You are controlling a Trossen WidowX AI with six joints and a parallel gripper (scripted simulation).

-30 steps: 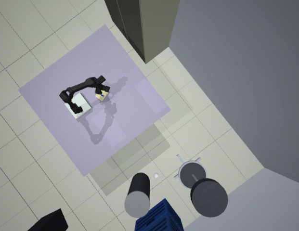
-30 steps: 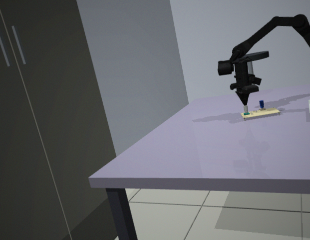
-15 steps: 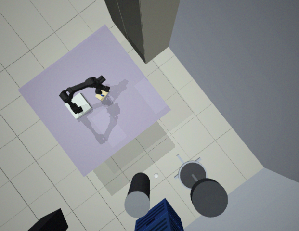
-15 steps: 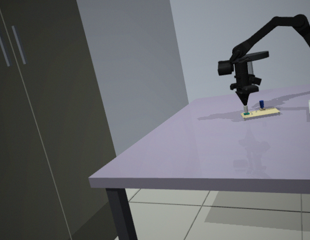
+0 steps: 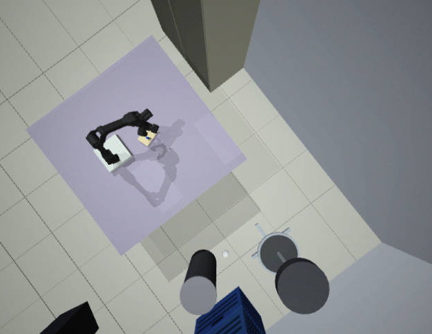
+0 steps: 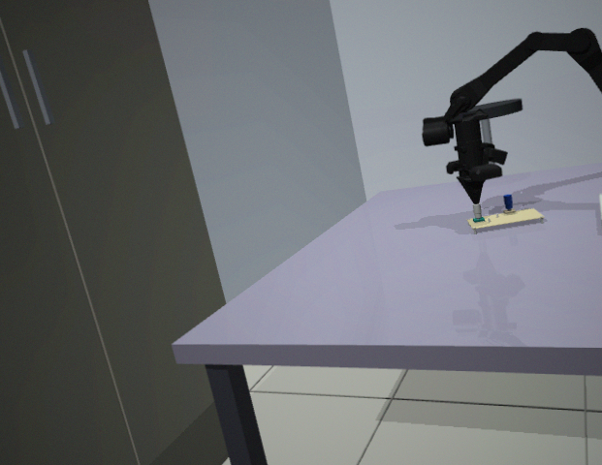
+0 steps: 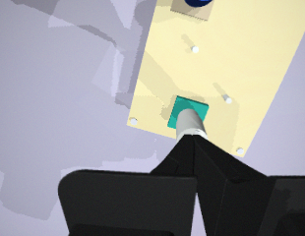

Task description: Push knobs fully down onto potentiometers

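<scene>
My gripper tip is now 1 cm above the grey knob. From my gripper tip the other things lie so: blue knob 6 cm behind, 5 cm to the right, 2 cm below.
</scene>
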